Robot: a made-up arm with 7 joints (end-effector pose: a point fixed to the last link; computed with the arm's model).
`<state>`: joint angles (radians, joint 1 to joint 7).
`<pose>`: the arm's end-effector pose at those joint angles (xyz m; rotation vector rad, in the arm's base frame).
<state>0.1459 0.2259 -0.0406 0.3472 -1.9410 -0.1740 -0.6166</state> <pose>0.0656 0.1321 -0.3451 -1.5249 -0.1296 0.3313</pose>
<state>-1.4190 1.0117 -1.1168 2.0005 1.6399 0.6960 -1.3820</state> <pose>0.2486 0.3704 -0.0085 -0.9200 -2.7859 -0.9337</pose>
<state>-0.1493 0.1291 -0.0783 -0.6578 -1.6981 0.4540 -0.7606</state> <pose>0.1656 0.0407 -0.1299 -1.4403 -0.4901 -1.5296</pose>
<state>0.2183 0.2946 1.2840 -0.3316 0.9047 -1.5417 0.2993</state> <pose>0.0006 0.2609 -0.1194 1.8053 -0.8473 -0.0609</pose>
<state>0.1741 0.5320 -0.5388 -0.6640 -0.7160 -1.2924 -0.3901</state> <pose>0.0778 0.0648 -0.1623 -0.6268 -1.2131 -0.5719</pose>
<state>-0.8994 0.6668 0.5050 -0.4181 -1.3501 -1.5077 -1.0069</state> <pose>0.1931 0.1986 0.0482 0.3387 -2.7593 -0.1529</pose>
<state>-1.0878 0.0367 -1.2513 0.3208 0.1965 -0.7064 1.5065</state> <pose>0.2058 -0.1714 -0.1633 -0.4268 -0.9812 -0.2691</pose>
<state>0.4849 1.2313 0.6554 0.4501 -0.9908 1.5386 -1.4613</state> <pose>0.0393 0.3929 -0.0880 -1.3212 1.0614 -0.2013</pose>
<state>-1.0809 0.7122 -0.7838 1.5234 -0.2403 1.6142 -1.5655</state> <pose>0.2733 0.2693 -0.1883 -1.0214 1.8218 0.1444</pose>
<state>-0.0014 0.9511 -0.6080 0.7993 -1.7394 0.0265 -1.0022</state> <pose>0.0485 0.3093 -0.2982 -0.8301 0.6617 -0.2112</pose>
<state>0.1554 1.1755 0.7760 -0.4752 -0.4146 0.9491 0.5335</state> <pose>0.1492 0.2620 0.0062 0.8852 0.1663 0.9780</pose>
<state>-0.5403 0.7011 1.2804 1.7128 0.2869 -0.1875 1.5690</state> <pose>0.1248 0.2933 -0.3163 0.4092 0.9565 2.3986</pose>
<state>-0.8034 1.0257 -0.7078 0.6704 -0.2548 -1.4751 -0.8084</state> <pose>0.2843 0.2209 -0.1364 1.1108 -0.6744 -1.4829</pose>
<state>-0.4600 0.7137 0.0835 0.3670 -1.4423 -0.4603 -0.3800</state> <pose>0.2602 0.2452 -0.1633 -0.6138 -0.5892 -0.0031</pose>
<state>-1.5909 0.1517 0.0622 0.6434 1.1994 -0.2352 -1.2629</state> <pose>0.3897 -0.0311 0.0788 1.6769 0.0071 -0.9193</pose>
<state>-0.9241 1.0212 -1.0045 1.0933 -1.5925 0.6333 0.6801</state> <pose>0.2744 0.2992 -0.1830 0.1929 1.1613 1.0262</pose>
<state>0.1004 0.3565 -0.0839 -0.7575 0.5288 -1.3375 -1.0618</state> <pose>0.0929 0.0705 -0.1307 1.5378 -1.2761 -1.3894</pose>
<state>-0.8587 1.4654 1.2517 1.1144 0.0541 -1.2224 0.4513</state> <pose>0.0875 0.4201 0.0902 0.6129 -1.7490 1.4795</pose>
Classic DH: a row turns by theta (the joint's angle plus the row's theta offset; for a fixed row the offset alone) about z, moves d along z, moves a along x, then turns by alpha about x. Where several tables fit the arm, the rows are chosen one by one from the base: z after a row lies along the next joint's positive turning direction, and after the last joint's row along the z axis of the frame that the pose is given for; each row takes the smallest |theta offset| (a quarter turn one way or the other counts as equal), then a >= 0, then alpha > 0; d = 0 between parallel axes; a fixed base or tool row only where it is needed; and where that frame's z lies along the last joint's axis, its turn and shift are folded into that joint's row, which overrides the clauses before.
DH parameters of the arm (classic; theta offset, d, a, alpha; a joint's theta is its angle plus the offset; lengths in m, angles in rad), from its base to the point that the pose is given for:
base (fixed): -0.071 0 0 -1.3004
joint 1: -1.3111 0.0472 -0.0168 -1.5708
joint 2: 1.2915 0.0002 -0.008 1.5708
joint 3: 1.5708 -0.218 0.015 -1.5708
joint 4: 1.5708 0.003 0.0134 1.5708
joint 5: 0 0.1696 0.0001 -1.5708
joint 6: -1.5708 0 0.0298 1.5708
joint 7: 0 0.0004 0 0

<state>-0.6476 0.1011 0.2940 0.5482 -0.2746 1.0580 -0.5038</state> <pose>0.2821 0.0881 -0.2646 -0.6396 1.0737 -0.4506</pose>
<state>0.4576 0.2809 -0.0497 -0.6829 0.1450 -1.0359 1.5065</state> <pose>0.0482 0.0906 -0.1619 -0.4921 -0.9772 1.0678</pose>
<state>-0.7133 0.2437 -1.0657 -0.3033 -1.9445 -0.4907 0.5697</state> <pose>0.1789 -0.1012 -0.1477 -1.3437 0.8365 -0.4534</pose>
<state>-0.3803 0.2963 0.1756 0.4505 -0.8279 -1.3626 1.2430</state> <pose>0.2169 0.1710 -0.2409 -1.0060 -0.8174 1.6751</pose>
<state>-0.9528 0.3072 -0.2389 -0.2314 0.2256 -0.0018 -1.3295</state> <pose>0.2894 -0.0016 -0.0194 1.0950 -0.4774 -1.5076</pose>
